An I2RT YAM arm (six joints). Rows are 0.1 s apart.
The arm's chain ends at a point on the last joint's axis. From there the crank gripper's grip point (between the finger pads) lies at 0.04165 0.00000 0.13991 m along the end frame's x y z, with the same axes.
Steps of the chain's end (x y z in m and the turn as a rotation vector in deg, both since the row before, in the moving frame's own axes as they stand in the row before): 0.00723, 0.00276, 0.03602, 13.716, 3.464, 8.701; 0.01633, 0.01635, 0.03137, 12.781, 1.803, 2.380; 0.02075, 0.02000, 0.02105, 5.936, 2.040, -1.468; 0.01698, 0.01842, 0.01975, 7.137, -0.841, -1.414; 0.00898, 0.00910, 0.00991, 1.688, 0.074, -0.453; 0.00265, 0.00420, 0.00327, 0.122, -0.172, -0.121; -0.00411, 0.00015, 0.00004, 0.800, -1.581, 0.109
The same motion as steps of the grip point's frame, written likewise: 0.01754, -0.02309, 0.03005, 13.716, 3.464, 8.701; 0.02128, -0.01264, 0.02673, 12.781, 1.803, 2.380; 0.02550, 0.00448, 0.01868, 5.936, 2.040, -1.468; 0.01470, 0.00000, 0.01920, 7.137, -0.841, -1.414; 0.00914, 0.00465, 0.00979, 1.688, 0.074, -0.453; 0.00223, 0.00381, 0.00339, 0.122, -0.172, -0.121; -0.00798, -0.00174, 0.00112, 0.800, -1.581, 0.109
